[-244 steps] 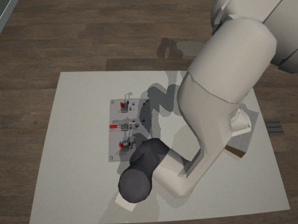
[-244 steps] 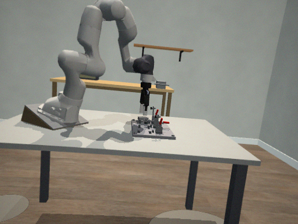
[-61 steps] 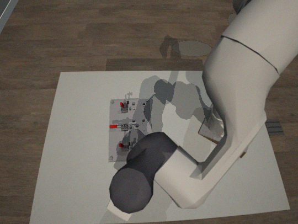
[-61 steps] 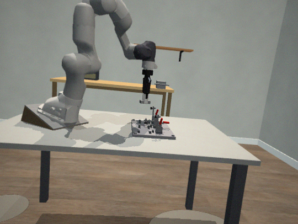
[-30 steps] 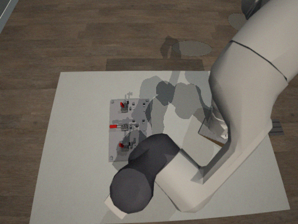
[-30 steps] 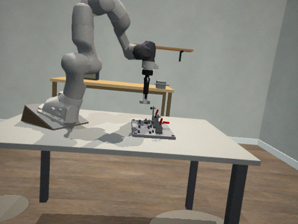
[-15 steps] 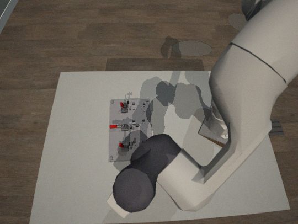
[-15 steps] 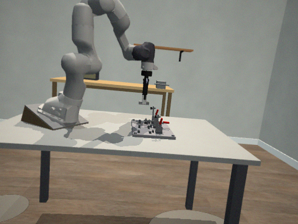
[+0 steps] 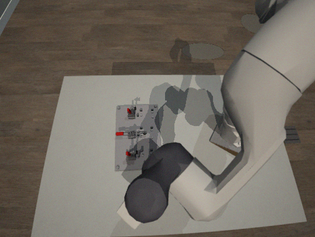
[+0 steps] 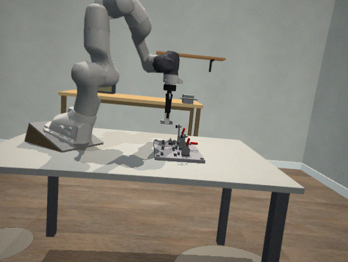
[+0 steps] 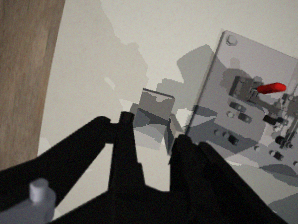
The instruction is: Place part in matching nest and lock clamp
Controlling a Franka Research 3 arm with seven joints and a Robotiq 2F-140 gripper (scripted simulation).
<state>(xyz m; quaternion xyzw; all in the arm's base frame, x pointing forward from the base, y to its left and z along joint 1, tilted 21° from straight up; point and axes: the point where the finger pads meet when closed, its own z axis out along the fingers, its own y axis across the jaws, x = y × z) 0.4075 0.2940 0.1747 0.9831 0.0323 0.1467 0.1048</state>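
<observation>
Now: the fixture plate 5 cm ahead of my hand, 26 cm to the right of it and 13 cm below it. From my hand the other things lie so: part (3 cm below).
</observation>
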